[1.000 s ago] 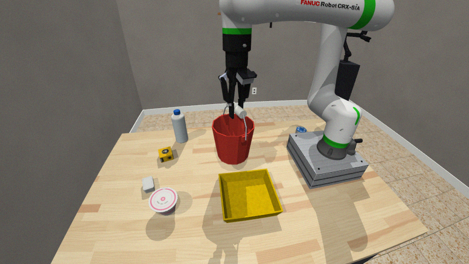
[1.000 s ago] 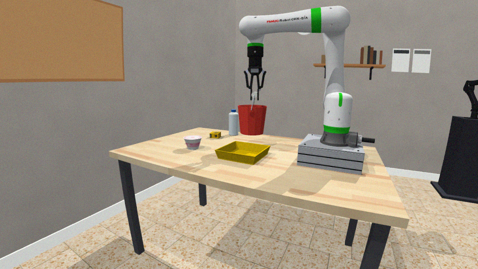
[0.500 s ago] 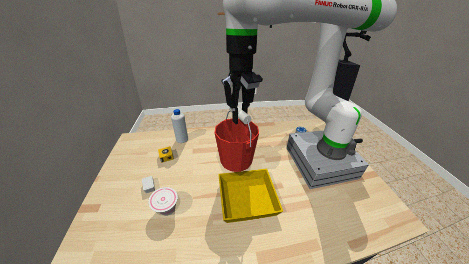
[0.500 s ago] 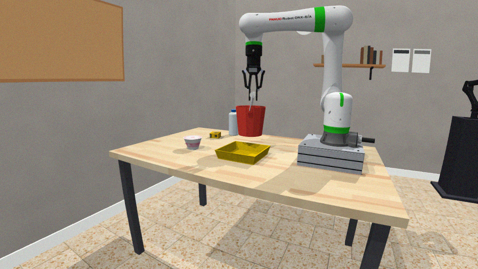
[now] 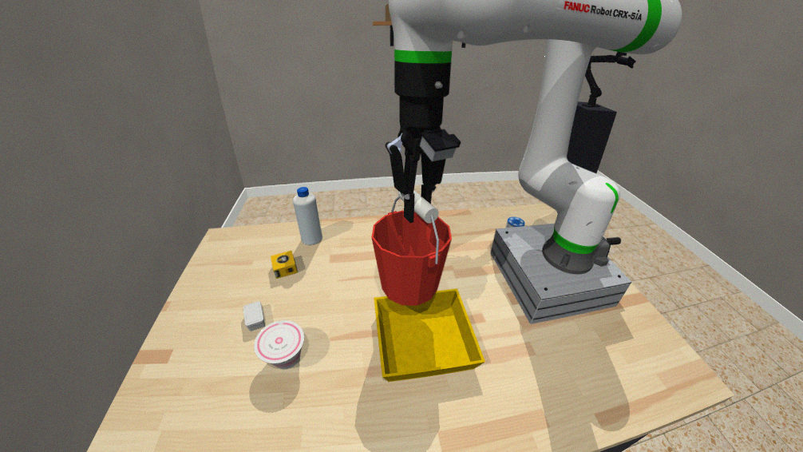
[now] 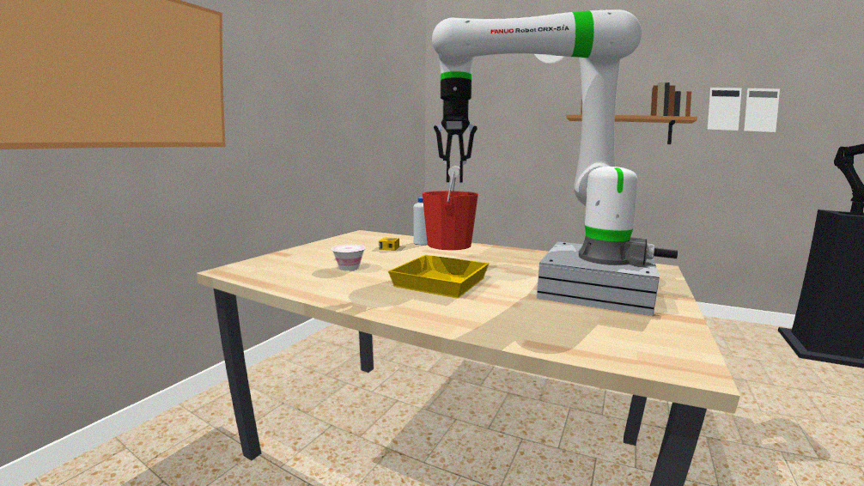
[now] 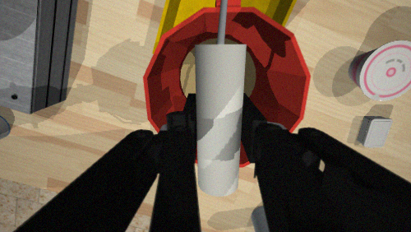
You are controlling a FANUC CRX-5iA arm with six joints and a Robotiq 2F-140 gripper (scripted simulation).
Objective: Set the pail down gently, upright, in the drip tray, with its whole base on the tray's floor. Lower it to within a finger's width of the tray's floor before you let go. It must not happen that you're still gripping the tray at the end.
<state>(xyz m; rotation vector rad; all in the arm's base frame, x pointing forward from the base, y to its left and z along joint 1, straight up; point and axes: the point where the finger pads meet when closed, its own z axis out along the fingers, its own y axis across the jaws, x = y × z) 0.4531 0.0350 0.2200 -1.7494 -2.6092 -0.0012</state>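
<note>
Right now my hand is 10 mm short of the red pail and 90 mm above it. From my hand the other things lie so: yellow drip tray (10 mm behind, 110 mm to the left, 310 mm below); then pail handle (30 mm below); then pink-lidded cup (320 mm ahead, 130 mm to the left, 280 mm below).
</note>
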